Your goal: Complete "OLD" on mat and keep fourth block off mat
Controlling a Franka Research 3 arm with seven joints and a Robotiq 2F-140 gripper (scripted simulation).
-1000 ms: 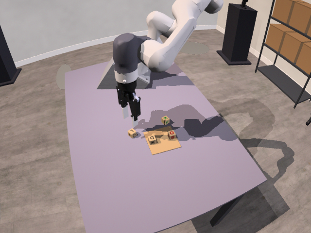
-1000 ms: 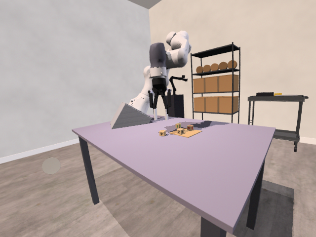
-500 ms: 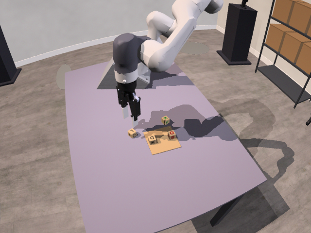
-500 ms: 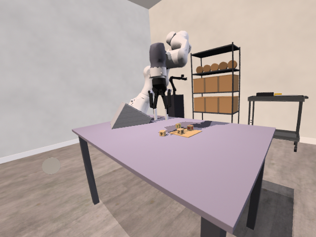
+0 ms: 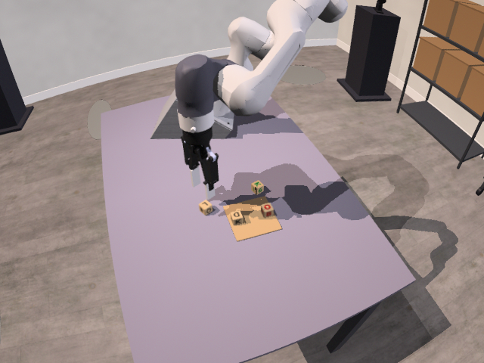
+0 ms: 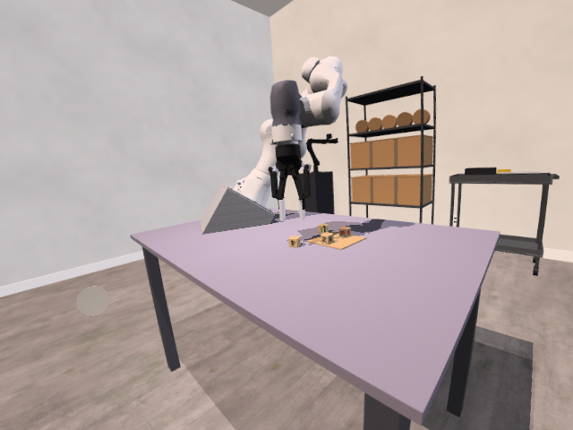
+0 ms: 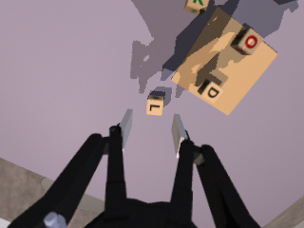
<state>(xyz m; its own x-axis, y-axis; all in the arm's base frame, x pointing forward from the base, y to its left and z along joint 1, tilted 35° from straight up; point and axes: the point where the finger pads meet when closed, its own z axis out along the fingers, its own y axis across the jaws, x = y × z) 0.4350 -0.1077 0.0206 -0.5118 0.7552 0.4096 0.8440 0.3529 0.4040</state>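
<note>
The wooden block is 10 cm below my hand. From my hand the other things lie so: tan mat (13 cm to the left, 11 cm below, 6 cm ahead).
</note>
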